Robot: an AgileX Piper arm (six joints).
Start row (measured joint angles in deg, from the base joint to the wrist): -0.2, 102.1, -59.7, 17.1, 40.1, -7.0
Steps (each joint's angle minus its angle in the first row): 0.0, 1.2, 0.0, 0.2, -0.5, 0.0; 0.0, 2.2, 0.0, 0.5, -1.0, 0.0; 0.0, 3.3, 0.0, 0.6, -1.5, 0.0; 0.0, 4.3, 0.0, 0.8, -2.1, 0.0; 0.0, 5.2, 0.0, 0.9, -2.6, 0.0; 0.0, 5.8, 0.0, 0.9, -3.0, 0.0; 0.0, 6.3, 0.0, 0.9, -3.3, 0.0; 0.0, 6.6, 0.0, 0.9, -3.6, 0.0; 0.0, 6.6, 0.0, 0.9, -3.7, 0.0; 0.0, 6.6, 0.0, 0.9, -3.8, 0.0; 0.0, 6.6, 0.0, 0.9, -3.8, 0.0; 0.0, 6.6, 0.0, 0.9, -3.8, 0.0; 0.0, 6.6, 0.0, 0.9, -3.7, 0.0; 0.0, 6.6, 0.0, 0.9, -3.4, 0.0; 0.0, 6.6, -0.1, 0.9, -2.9, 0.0; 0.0, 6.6, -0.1, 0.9, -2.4, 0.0; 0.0, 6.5, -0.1, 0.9, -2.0, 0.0
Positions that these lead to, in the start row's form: -0.2, 103.3, -59.7, 17.3, 39.6, -7.0; -0.2, 104.3, -59.7, 17.6, 39.1, -7.0; -0.2, 105.4, -59.7, 17.7, 38.6, -7.0; -0.2, 106.4, -59.7, 17.9, 38.0, -7.0; -0.2, 107.3, -59.7, 18.0, 37.5, -7.0; -0.2, 107.9, -59.7, 18.0, 37.1, -7.0; -0.2, 108.4, -59.7, 18.0, 36.8, -7.0; -0.2, 108.7, -59.7, 18.0, 36.5, -7.0; -0.2, 108.7, -59.7, 18.0, 36.4, -7.0; -0.2, 108.7, -59.7, 18.0, 36.3, -7.0; -0.2, 108.7, -59.7, 18.0, 36.3, -7.0; -0.2, 108.7, -59.7, 18.0, 36.3, -7.0; -0.2, 108.7, -59.7, 18.0, 36.4, -7.0; -0.2, 108.7, -59.7, 18.0, 36.7, -7.0; -0.2, 108.7, -59.8, 18.0, 37.2, -7.0; -0.2, 108.7, -59.8, 18.0, 37.7, -7.0; -0.2, 108.6, -59.8, 18.0, 38.1, -7.0
